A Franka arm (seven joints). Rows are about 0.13 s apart.
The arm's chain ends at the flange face. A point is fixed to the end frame.
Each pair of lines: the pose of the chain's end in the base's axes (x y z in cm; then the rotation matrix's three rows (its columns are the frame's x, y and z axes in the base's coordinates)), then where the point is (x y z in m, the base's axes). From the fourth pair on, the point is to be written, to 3 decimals.
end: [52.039 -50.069 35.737], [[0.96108 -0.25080 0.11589], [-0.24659 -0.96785 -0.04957], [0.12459 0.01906 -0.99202]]
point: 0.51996 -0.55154 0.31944
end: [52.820 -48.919 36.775], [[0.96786 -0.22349 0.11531], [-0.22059 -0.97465 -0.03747], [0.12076 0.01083 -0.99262]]
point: 0.52912 -0.53969 0.32937
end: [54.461 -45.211 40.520], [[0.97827 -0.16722 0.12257], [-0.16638 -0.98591 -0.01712], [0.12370 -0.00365 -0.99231]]
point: 0.54864 -0.50194 0.36615
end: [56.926 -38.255 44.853], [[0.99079 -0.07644 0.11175], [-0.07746 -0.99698 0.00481], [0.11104 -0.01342 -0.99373]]
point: 0.577 -0.431 0.409
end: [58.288 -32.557 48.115], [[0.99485 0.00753 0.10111], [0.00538 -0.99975 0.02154], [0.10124 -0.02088 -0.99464]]
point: 0.595 -0.373 0.441
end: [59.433 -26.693 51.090], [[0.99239 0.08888 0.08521], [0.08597 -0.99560 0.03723], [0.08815 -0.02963 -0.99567]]
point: 0.609 -0.313 0.470
